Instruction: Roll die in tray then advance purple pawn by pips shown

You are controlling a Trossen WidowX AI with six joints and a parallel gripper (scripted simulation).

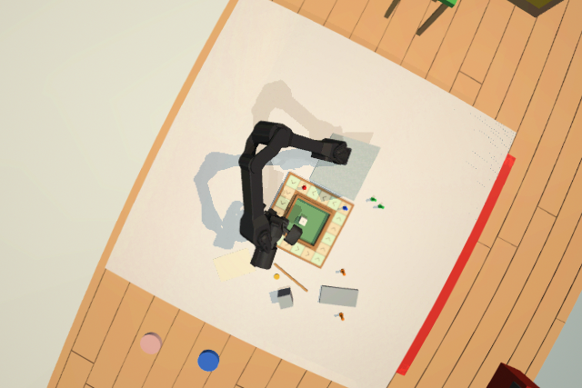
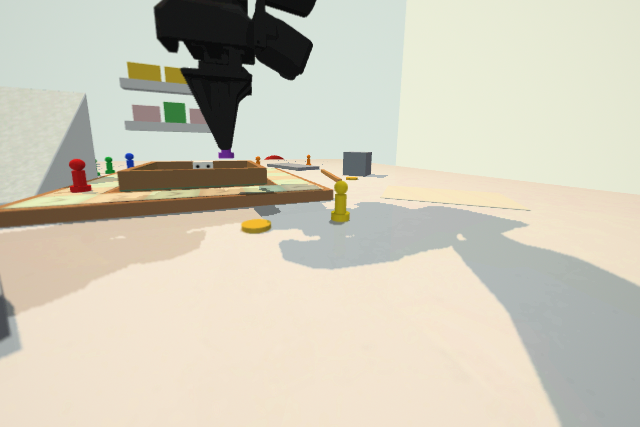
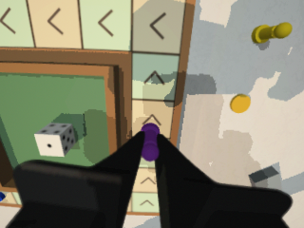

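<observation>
Now: gripper tip 100 mm to the right of the white die, 30 mm above it and 20 mm past it. From my gripper tip the other things lie so: green tray (110 mm to the left, 50 mm below, 20 mm behind); yellow pawn (110 mm to the right, 80 mm ahead, 40 mm below); purple pawn (10 mm above).
</observation>
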